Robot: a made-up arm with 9 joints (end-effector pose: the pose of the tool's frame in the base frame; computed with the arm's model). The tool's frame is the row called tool. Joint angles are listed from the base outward.
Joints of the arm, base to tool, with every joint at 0 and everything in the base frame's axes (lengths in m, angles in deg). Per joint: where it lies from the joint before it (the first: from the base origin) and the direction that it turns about. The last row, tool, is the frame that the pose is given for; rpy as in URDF.
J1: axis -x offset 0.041 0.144 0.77
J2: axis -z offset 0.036 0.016 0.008
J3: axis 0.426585 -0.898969 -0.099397 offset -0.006 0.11 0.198
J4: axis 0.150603 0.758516 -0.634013 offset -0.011 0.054 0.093
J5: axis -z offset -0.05 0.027 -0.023
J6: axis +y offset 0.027 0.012 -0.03
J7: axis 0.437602 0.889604 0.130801 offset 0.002 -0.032 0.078
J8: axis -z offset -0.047 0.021 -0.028
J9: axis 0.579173 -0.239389 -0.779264 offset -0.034 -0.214 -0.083
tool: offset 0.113 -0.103 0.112 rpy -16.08 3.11 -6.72
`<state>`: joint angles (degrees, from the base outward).
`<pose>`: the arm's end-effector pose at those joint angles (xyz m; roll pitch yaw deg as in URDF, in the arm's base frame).
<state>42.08 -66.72 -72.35 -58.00 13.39 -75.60 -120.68 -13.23 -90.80</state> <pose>-0.0115 0.3792 1.0012 -153.70 -33.85 116.06</pose>
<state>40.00 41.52 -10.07 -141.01 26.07 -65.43 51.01 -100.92 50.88</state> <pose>0.0989 0.6768 0.8093 -38.85 54.65 141.93</pose>
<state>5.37 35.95 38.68 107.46 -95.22 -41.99 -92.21 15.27 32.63</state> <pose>0.0860 0.3487 0.6902 87.17 22.49 -145.87</pose>
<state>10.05 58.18 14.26 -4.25 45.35 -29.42 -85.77 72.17 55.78</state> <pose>0.0497 0.1519 0.6615 148.23 44.91 159.00</pose>
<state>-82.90 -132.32 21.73 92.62 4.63 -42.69 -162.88 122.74 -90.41</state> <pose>0.1362 -0.2331 0.7174 113.24 19.74 -70.92</pose>
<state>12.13 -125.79 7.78 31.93 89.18 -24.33 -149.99 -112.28 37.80</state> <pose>-0.2264 0.3630 1.1665 -169.25 5.69 71.30</pose>
